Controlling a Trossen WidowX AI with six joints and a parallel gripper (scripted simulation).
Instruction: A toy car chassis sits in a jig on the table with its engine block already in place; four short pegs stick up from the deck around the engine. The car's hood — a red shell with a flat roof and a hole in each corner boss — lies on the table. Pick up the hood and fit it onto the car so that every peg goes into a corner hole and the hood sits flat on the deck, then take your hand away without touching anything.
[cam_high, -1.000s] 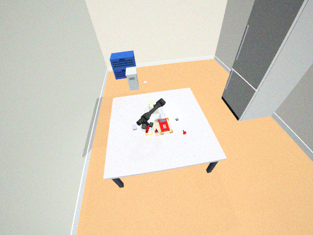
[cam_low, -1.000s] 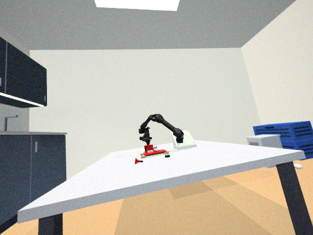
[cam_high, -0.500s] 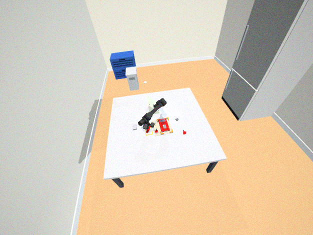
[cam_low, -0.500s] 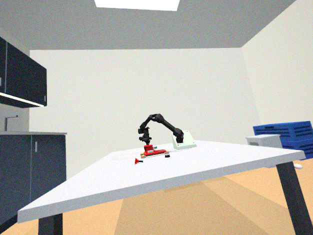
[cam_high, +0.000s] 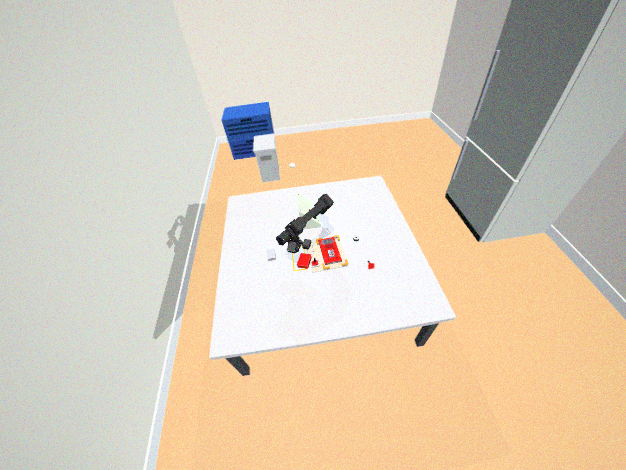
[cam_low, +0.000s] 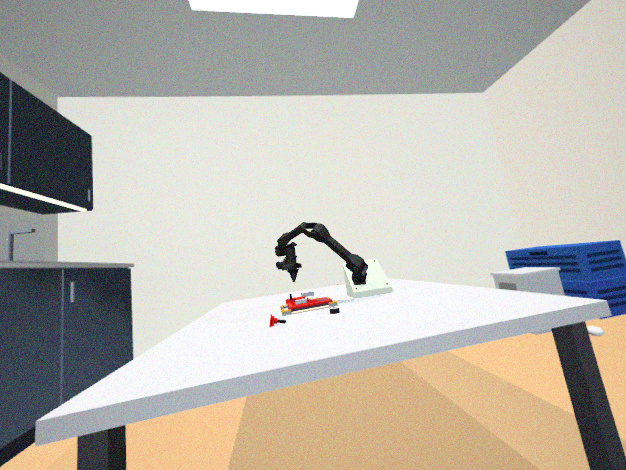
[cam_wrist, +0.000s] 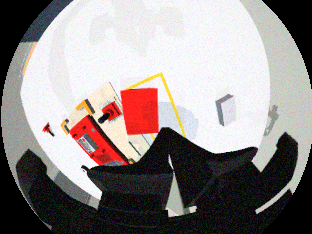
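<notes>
The red hood lies 10 cm below my gripper tip and 4 cm to the left of it. From my gripper tip the other things lie so: jig: 19 cm to the left, 10 cm below, 5 cm behind; then black wheel: 39 cm to the left, 16 cm behind, 10 cm below.
</notes>
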